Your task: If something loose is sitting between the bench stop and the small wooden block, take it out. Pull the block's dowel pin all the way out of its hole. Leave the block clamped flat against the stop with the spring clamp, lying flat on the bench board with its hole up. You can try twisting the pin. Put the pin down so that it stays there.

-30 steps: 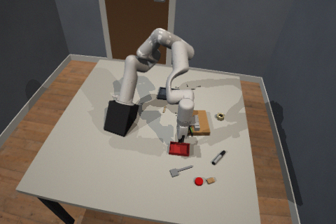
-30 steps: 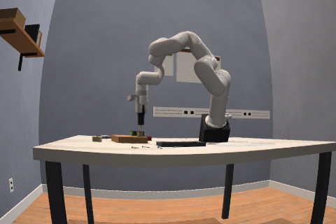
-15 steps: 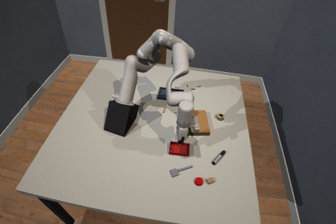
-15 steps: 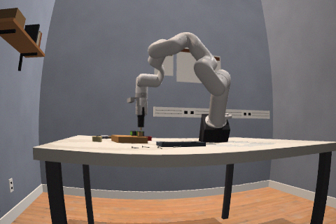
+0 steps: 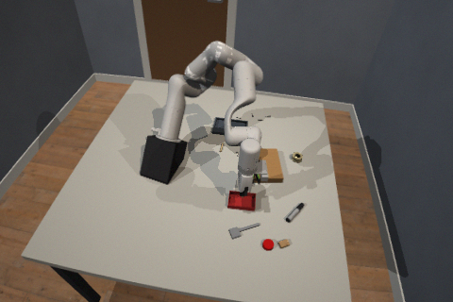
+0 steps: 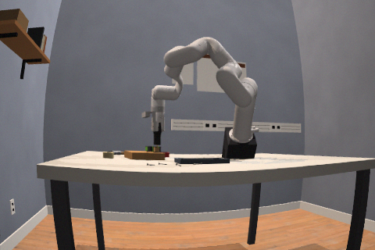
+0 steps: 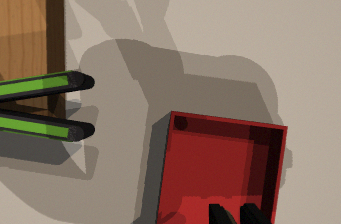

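The red tray lies 80 mm below my hand. From my hand the other things lie so: grey scraper (140 mm to the right, 80 mm below, 10 mm ahead); then small wooden block (230 mm to the left, 40 mm below, 40 mm ahead); then dowel pin (20 mm below).
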